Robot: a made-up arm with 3 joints. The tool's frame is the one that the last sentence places.
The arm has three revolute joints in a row. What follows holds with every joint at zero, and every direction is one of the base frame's. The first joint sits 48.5 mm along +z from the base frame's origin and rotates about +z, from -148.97 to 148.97 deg. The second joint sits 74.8 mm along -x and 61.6 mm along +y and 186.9 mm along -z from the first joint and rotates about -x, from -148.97 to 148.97 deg. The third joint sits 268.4 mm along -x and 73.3 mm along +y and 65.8 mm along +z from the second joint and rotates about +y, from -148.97 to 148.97 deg. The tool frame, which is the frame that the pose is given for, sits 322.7 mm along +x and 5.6 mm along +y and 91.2 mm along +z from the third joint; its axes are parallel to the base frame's.
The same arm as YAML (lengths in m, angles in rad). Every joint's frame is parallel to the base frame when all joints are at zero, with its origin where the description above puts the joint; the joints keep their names.
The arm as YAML. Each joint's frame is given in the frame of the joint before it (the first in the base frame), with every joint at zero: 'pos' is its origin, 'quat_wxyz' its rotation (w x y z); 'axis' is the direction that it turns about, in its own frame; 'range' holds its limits. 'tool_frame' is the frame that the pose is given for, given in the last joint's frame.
length_unit: m
angle_unit: rad
joints:
  - joint: joint 1
    pos: [0.0, 0.0, 0.0485]
    quat_wxyz: [1.0, 0.0, 0.0, 0.0]
    axis: "+z"
    range: [-2.6, 2.6]
  - joint: joint 2
    pos: [-0.0748, 0.0616, -0.1869]
    quat_wxyz: [1.0, 0.0, 0.0, 0.0]
    axis: "-x"
    range: [-2.6, 2.6]
  - joint: joint 3
    pos: [-0.2684, 0.0733, 0.0658]
    quat_wxyz: [1.0, 0.0, 0.0, 0.0]
    axis: "+y"
    range: [-2.6, 2.6]
tool_frame:
  pos: [0.3227, 0.0056, 0.0912]
  quat_wxyz: [1.0, 0.0, 0.0, 0.0]

